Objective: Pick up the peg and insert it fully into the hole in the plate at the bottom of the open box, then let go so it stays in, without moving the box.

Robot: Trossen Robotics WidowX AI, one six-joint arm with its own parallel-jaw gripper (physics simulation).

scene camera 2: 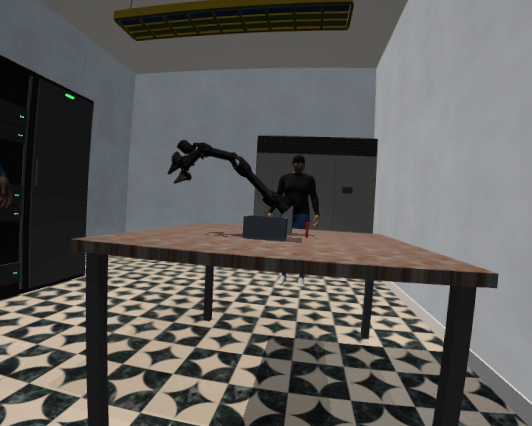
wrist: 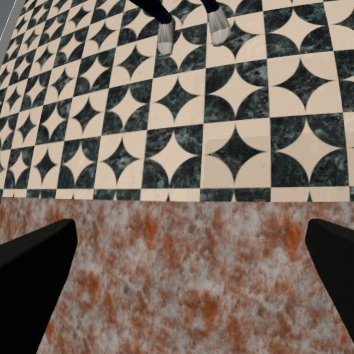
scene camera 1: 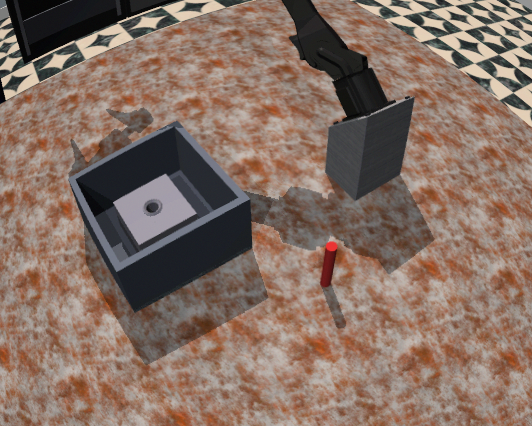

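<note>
The red peg stands upright on the table, apart from the box. The dark open box stands to its left. Inside it, the pale square plate lies at the bottom with a round hole near its middle; the hole is empty. My gripper is open with nothing between its fingers. It is high above the table, to the left of the box in scene camera 2, far from the peg. The gripper itself does not show in scene camera 1; the peg and box do not show in the wrist view.
A grey angular block stands at the arm's base, behind and to the right of the peg in scene camera 1. The arm reaches up and over to the left. A person stands behind the table. The table's edge crosses the wrist view.
</note>
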